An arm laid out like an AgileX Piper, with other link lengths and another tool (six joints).
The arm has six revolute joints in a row. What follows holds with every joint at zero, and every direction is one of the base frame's. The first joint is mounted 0.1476 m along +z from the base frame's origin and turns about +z. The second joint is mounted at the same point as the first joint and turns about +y. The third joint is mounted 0.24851 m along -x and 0.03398 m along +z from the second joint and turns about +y. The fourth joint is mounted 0.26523 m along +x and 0.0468 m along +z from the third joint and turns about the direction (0.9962, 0, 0.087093). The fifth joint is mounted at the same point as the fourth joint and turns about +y. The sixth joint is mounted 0.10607 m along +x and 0.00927 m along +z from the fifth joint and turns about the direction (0.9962, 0, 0.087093). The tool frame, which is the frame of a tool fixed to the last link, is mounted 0.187 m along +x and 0.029 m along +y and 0.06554 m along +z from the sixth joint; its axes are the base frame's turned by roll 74.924, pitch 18.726 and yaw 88.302 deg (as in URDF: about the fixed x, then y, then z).
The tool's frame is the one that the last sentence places.
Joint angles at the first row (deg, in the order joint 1, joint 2, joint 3, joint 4, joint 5, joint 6):
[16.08, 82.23, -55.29, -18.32, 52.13, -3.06]
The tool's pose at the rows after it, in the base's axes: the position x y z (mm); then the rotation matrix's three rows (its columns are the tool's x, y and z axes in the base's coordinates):
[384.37 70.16 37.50], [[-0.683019 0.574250 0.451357], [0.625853 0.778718 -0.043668], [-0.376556 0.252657 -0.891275]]
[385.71 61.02 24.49], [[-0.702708 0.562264 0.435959], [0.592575 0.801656 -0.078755], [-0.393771 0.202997 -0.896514]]
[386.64 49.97 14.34], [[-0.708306 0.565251 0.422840], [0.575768 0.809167 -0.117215], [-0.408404 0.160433 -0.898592]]
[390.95 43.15 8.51], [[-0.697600 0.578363 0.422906], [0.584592 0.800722 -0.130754], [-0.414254 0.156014 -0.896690]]
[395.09 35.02 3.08], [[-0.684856 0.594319 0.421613], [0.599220 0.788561 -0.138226], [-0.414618 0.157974 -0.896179]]
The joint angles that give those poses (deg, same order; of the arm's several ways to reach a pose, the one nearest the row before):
[16.08, 84.11, -55.29, -20.00, 50.75, -3.17]
[16.08, 86.48, -55.29, -22.83, 50.22, -2.96]
[15.95, 88.41, -55.29, -25.58, 50.17, -1.68]
[15.17, 89.72, -55.29, -26.65, 49.13, -0.48]
[13.76, 90.86, -55.29, -27.05, 47.91, 0.00]

